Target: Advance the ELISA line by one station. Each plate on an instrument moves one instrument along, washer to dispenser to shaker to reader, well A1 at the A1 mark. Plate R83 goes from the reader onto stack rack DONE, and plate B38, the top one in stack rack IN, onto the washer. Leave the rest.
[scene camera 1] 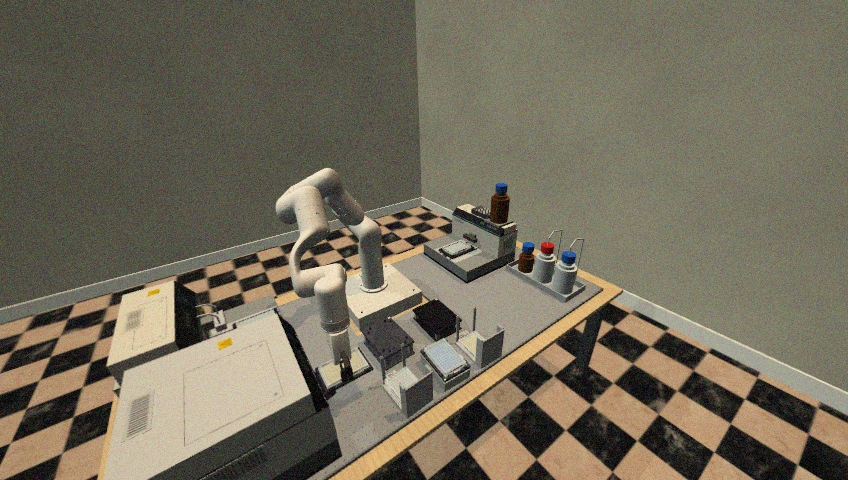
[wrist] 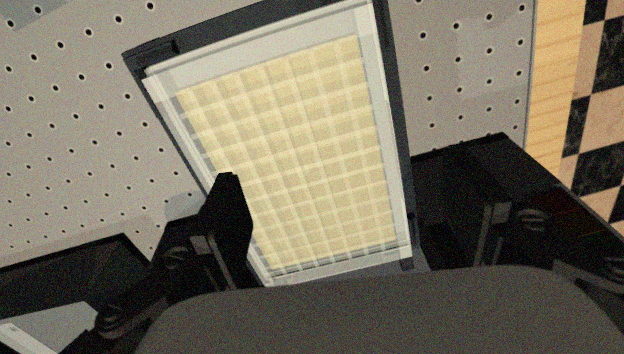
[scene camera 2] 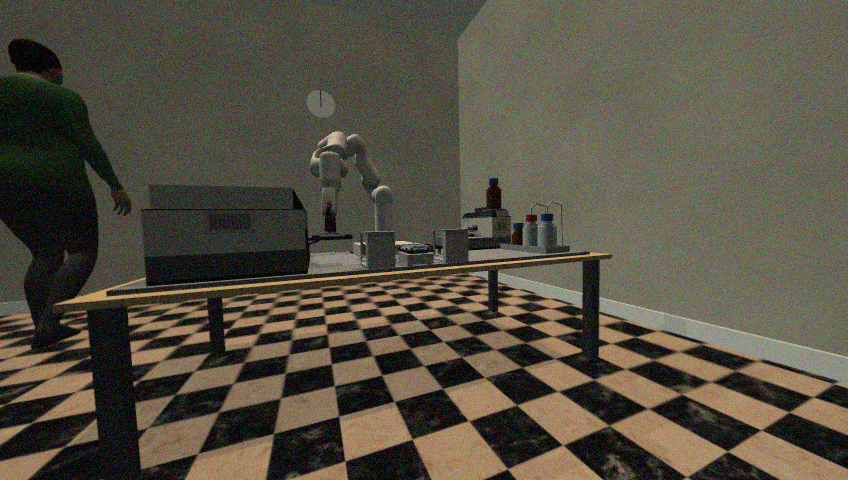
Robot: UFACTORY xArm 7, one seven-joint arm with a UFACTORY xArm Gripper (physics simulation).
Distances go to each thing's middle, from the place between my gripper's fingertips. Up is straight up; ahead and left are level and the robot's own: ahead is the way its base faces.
I see my gripper 10 mm to the right of the pale yellow well plate (scene camera 1: 330,373), 10 mm past it and 10 mm above it. The rest, counted from my hand: blue-tinted plate (scene camera 1: 447,360): 280 mm to the left, 150 mm ahead, 70 mm below.
